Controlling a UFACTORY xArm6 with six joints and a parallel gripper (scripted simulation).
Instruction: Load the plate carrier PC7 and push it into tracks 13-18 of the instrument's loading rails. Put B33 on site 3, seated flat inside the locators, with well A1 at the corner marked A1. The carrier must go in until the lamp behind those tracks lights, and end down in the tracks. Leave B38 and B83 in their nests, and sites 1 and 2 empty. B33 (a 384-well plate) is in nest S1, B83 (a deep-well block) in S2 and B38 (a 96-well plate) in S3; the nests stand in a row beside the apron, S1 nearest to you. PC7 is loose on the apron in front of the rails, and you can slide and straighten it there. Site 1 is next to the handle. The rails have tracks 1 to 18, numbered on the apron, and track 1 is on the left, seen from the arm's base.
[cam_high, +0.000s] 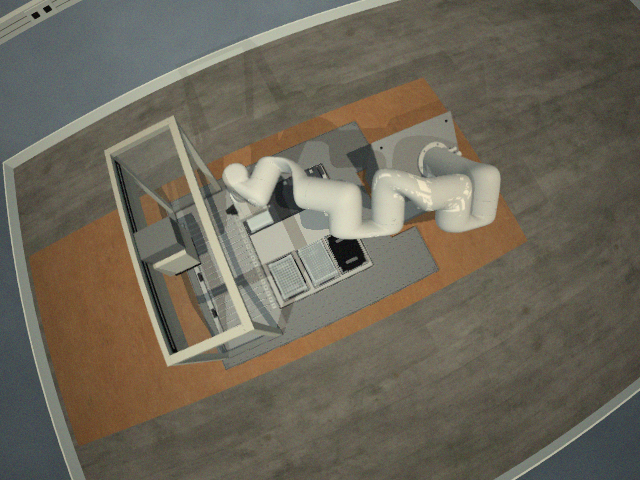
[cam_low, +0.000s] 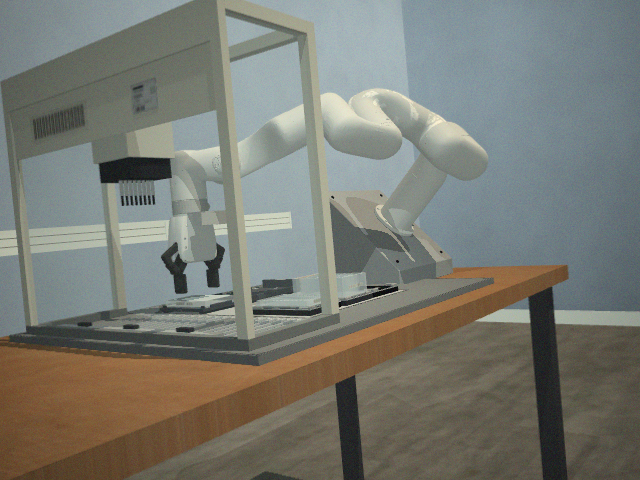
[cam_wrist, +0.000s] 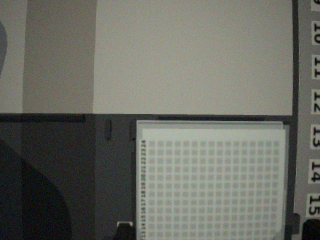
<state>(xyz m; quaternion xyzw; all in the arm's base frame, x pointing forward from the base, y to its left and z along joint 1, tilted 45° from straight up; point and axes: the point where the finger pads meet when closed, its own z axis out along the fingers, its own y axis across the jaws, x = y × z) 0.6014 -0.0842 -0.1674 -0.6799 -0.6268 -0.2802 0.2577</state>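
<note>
Right now the 384-well plate B33 is 3 cm below my hand. Round my hand: 96-well plate B38: 26 cm to the left, 3 cm below, 1 cm ahead; then plate carrier PC7: 11 cm behind, 4 cm below, 1 cm to the left; then deep-well block B83: 27 cm to the left, 10 cm behind, 2 cm below.
</note>
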